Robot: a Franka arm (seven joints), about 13 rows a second.
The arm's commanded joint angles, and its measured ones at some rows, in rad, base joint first. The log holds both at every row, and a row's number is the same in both.
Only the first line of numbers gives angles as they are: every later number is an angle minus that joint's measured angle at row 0.
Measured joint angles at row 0:
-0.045, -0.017, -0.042, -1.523, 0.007, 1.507, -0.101
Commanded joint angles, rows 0 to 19:
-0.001, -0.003, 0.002, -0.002, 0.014, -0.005, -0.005
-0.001, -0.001, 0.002, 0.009, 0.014, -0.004, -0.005
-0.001, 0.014, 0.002, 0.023, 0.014, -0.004, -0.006
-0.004, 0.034, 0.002, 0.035, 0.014, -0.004, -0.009
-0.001, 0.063, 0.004, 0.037, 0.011, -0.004, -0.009
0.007, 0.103, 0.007, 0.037, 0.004, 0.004, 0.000
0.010, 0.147, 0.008, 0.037, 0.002, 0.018, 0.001
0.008, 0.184, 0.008, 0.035, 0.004, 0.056, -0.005
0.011, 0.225, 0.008, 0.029, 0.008, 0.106, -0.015
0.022, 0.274, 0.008, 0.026, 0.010, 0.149, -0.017
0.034, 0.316, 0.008, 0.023, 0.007, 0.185, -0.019
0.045, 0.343, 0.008, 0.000, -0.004, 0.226, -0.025
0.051, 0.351, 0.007, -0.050, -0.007, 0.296, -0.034
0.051, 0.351, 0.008, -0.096, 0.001, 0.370, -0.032
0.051, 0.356, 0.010, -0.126, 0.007, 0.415, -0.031
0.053, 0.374, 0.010, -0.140, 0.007, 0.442, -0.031
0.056, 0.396, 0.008, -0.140, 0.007, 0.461, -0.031
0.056, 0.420, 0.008, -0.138, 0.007, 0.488, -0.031
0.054, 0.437, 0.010, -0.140, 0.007, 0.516, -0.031
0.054, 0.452, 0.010, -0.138, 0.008, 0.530, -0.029
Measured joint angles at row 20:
0.054, 0.433, 0.011, -0.134, 0.000, 0.491, -0.015
